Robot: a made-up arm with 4 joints.
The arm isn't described. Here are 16 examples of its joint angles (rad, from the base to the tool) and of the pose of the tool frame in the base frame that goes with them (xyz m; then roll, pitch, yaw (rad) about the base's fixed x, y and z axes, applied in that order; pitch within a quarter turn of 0, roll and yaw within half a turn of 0).
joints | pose
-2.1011 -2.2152 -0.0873 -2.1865 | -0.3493 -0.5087 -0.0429 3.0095 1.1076 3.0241
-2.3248 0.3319 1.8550 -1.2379 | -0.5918 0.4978 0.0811 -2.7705 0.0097 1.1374
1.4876 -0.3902 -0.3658 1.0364 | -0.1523 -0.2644 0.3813 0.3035 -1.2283 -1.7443
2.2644 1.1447 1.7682 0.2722 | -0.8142 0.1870 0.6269 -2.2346 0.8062 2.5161
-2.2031 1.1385 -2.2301 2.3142 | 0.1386 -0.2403 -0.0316 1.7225 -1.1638 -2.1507
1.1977 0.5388 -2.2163 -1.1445 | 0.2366 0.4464 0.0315 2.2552 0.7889 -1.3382
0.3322 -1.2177 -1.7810 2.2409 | 0.1597 0.2415 0.0442 -1.2455 -0.9264 -2.5436
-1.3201 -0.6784 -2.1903 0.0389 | -0.6347 0.2343 0.3599 -1.3399 -0.7604 -1.0652
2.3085 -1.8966 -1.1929 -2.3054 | -0.0795 -0.3934 0.5963 -2.6361 0.3249 2.8223
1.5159 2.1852 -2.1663 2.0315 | 0.0363 -0.5232 0.2080 -0.4213 0.6400 0.6373
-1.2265 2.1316 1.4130 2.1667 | 0.2019 -0.5513 -0.1930 -0.4137 -0.1348 -0.5587
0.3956 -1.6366 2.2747 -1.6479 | 0.4611 -0.5292 -0.2007 -2.8663 1.2575 -2.9782
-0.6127 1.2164 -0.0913 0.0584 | -0.0148 -0.0764 -0.3849 1.1328 0.6979 -0.0413
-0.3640 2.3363 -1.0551 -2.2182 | 0.4078 -0.0390 0.2820 -0.9582 0.8660 1.1954
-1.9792 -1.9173 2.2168 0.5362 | -1.0333 -0.3300 -0.1046 0.7751 -1.0174 -2.5994
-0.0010 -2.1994 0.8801 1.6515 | 0.5996 0.0540 -0.2227 2.2089 0.6740 -0.6188
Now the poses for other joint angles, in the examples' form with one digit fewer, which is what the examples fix.
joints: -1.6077 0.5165 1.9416 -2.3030
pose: -0.139 0.356 0.036 -2.375 -0.352 1.042
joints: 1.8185 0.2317 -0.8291 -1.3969
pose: 0.450 0.053 0.490 -2.977 -0.770 -1.573
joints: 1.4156 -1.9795 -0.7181 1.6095
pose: 0.182 0.203 0.274 0.074 -0.992 2.643
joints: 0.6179 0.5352 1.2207 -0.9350
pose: 0.723 0.344 0.312 0.415 -0.630 1.568
